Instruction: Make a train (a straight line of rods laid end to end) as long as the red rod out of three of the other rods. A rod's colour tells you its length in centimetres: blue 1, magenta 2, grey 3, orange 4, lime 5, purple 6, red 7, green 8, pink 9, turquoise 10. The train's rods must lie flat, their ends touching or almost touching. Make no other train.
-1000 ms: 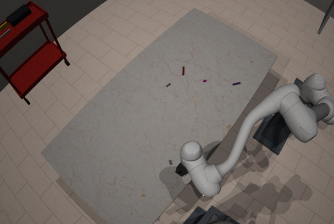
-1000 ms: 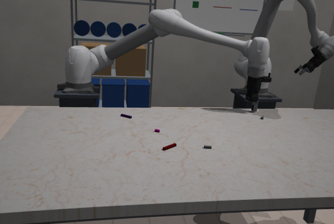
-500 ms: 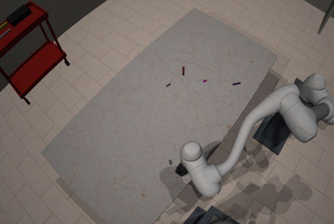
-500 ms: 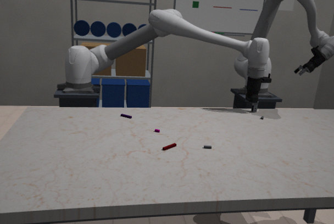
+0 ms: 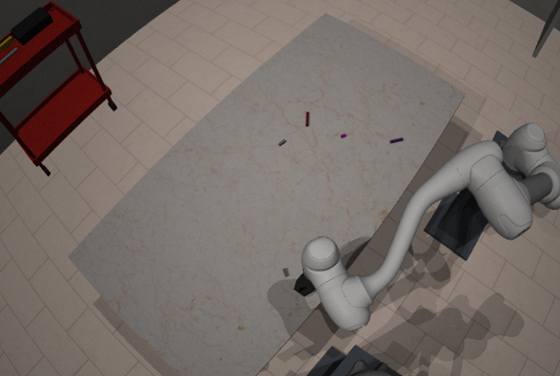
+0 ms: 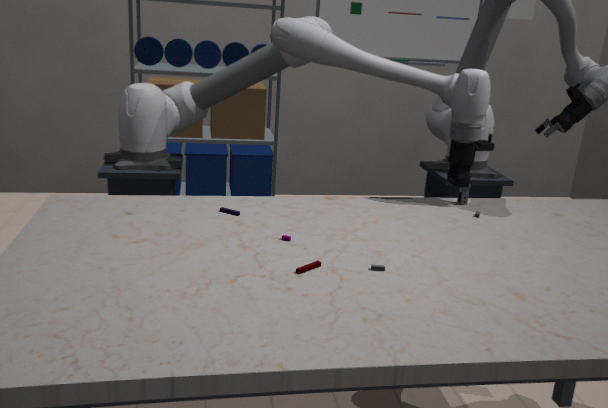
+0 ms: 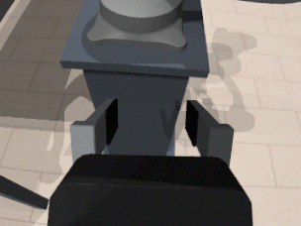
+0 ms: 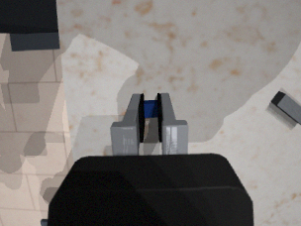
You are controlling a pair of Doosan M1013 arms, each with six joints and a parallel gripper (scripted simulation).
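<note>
The blue rod lies 2 cm below my right hand. Round my right hand: magenta rod (30 cm ahead, 59 cm to the right, 2 cm below); purple rod (11 cm ahead, 73 cm to the right, 2 cm below); red rod (46 cm ahead, 56 cm to the right, 2 cm below).
</note>
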